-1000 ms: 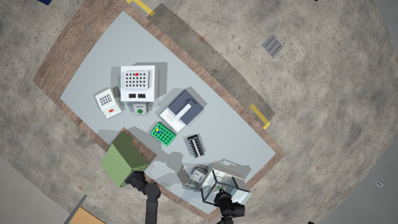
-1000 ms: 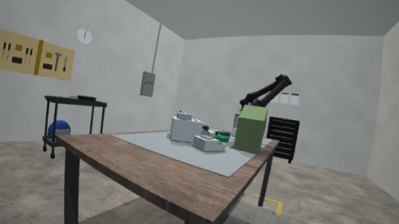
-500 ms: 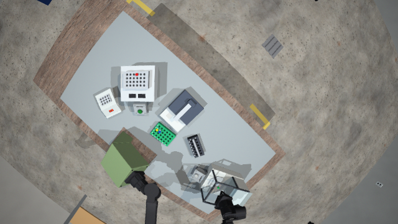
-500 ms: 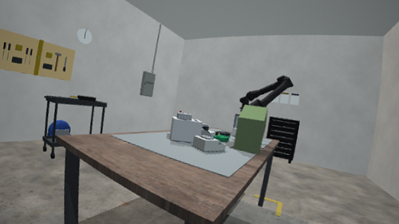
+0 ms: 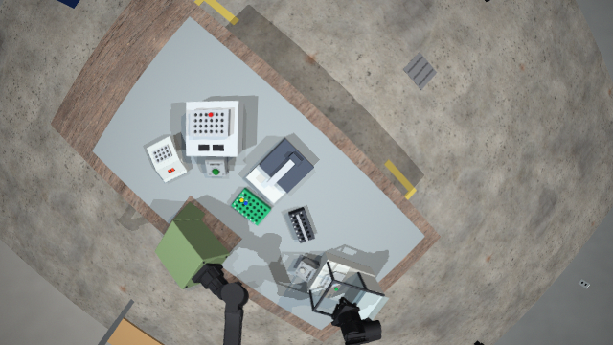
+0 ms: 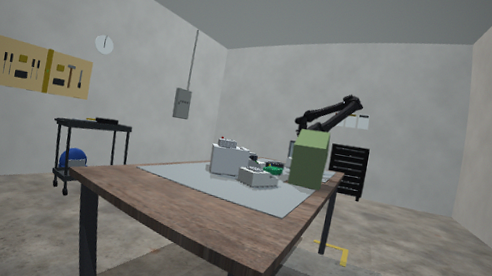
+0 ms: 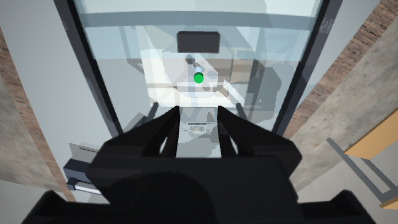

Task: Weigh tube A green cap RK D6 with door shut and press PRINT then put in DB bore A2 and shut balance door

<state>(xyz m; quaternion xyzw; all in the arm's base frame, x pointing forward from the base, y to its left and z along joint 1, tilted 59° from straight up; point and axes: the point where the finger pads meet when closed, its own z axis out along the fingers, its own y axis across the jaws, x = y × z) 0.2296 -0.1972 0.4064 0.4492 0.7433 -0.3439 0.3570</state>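
Now: the sliding door 80 mm to the right of my hand and 30 mm ahead of it. From my hand the other things lie so: green-capped tube 110 mm below; then white print key 140 mm to the left, 140 mm below, 50 mm behind; then balance pan 130 mm below.
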